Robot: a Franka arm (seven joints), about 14 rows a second.
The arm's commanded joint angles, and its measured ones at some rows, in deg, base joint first. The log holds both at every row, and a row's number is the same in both.
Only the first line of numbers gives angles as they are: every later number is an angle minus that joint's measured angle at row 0.
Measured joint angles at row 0:
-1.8 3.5 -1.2 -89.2 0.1 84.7 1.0
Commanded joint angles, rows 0 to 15:
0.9 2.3 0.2 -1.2 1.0 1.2 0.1
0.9 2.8 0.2 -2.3 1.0 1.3 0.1
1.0 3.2 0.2 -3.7 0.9 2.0 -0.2
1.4 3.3 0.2 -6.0 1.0 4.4 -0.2
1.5 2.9 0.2 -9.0 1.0 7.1 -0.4
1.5 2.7 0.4 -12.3 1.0 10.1 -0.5
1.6 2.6 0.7 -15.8 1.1 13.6 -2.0
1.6 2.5 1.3 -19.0 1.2 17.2 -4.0
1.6 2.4 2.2 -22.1 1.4 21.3 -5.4
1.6 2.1 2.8 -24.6 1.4 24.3 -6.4
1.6 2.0 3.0 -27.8 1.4 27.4 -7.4
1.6 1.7 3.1 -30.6 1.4 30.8 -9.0
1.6 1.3 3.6 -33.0 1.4 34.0 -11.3
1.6 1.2 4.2 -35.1 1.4 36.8 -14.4
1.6 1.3 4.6 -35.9 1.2 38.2 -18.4
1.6 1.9 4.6 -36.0 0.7 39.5 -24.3
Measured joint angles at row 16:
1.8 4.0 4.2 -33.1 0.6 36.7 -15.9
